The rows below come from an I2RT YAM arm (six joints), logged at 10 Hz.
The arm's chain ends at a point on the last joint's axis. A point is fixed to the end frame.
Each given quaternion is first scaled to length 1.
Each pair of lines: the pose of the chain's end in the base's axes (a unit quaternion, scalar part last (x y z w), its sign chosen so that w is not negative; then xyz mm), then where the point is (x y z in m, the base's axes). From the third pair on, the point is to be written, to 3 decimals.
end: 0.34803 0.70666 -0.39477 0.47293 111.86 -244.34 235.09
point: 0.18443 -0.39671 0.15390
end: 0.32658 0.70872 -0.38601 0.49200 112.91 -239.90 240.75
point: 0.19492 -0.38956 0.16361
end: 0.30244 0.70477 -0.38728 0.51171 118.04 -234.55 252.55
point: 0.208 -0.383 0.183
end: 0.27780 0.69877 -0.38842 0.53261 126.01 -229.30 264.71
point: 0.224 -0.377 0.203
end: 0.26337 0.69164 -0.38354 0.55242 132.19 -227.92 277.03
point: 0.237 -0.373 0.222
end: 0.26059 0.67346 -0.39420 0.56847 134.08 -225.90 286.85
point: 0.240 -0.374 0.241
